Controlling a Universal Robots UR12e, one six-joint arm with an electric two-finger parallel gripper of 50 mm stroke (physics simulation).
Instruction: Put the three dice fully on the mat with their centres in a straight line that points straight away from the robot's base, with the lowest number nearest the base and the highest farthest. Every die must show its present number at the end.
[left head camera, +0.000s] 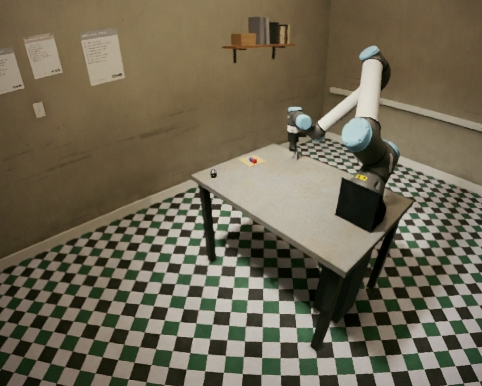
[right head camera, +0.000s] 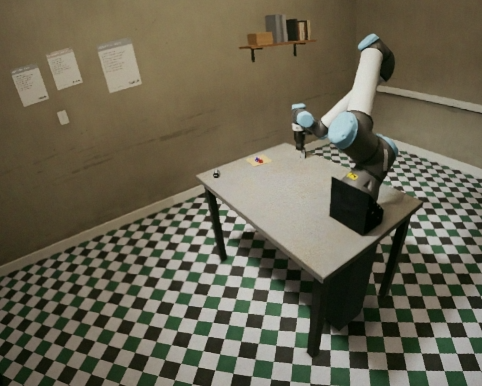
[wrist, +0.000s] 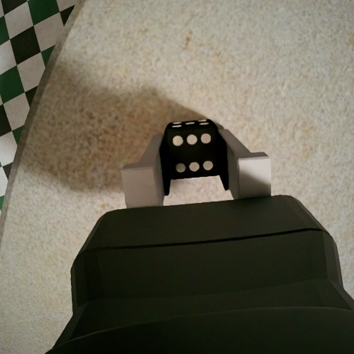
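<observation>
My gripper is shut on a black die at the far right part of the table. The die's face towards the wrist camera shows six white pips; part of another pipped face shows at its far edge. In the head views the die is too small to make out. A yellow mat lies left of the gripper. A blue die and a red die sit close together on it. Their numbers are too small to read.
A small black and white object stands near the table's far left corner. The table has an edge left of the gripper in the wrist view, with the checkered floor beyond it.
</observation>
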